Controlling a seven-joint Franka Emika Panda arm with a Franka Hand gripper.
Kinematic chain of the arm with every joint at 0, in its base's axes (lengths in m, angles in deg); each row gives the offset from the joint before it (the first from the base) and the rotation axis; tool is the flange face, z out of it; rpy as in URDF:
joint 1: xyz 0 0 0.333 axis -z
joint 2: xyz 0 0 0 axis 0.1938 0.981 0
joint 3: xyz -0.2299 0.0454 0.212 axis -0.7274 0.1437 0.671
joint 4: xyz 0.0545 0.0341 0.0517 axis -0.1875 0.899 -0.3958
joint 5: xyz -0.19 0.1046 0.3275 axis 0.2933 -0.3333 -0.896
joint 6: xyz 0 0 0 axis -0.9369 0.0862 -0.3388
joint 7: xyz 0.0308 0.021 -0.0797 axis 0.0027 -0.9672 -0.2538
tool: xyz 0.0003 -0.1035 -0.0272 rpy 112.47 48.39 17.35
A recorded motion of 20 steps. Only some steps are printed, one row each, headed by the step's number.
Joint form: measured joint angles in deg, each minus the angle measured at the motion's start. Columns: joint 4, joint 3, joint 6, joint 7, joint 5, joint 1, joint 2.
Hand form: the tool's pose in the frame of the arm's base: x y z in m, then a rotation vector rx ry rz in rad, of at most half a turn. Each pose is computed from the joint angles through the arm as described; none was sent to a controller.
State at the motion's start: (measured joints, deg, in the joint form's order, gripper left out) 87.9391 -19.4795 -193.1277 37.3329 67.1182 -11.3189 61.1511
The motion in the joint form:
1: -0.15 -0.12 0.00 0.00 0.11 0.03 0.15
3: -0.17 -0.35 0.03 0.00 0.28 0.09 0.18
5: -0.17 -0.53 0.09 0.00 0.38 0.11 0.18
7: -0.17 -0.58 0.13 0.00 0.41 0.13 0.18
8: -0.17 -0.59 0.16 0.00 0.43 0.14 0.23
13: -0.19 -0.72 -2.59 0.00 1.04 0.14 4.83
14: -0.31 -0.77 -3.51 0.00 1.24 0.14 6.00
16: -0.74 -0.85 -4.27 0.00 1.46 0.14 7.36
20: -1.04 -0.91 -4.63 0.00 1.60 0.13 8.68
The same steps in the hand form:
1: 0.5784 0.1276 0.3318 -2.8267 1.1389 -0.0709
3: 0.5791 0.1247 0.3315 -2.8279 1.1440 -0.0728
5: 0.5794 0.1227 0.3313 -2.8288 1.1479 -0.0733
7: 0.5795 0.1220 0.3312 -2.8292 1.1494 -0.0729
8: 0.5795 0.1218 0.3306 -2.8300 1.1499 -0.0713
13: 0.5828 0.1212 0.2886 -2.8407 1.1514 -0.0260
14: 0.5842 0.1211 0.2790 -2.8407 1.1505 -0.0224
16: 0.5867 0.1208 0.2694 -2.8407 1.1503 -0.0177
20: 0.5876 0.1206 0.2585 -2.8443 1.1519 -0.0014

